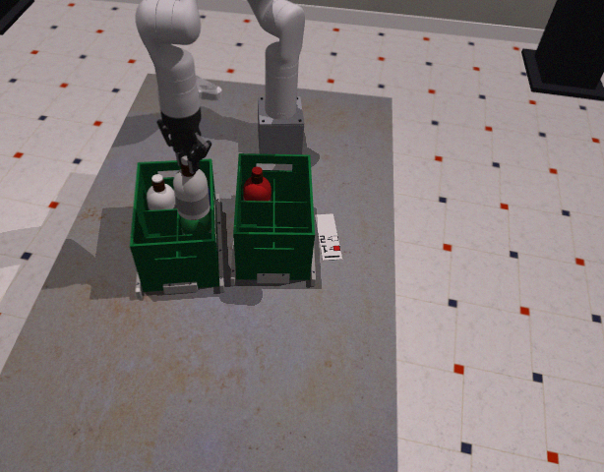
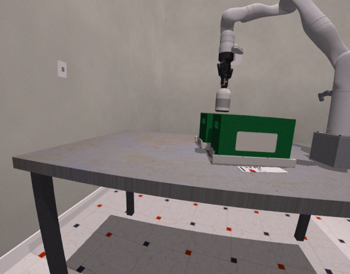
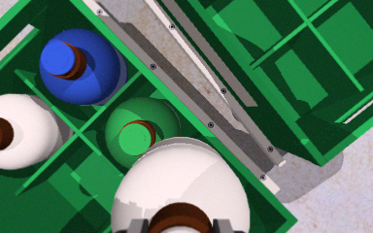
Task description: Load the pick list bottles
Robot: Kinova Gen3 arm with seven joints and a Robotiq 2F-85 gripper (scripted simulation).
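My hand is 25 cm above the red-label bottle, 18 cm past it and 11 cm to the right of it. From my hand the other things lie so: green bottle (25 cm below, 5 cm behind, 2 cm to the right); then blue bottle (25 cm below, 13 cm behind, 4 cm to the right); then pick list (33 cm below, 31 cm to the left, 13 cm behind).
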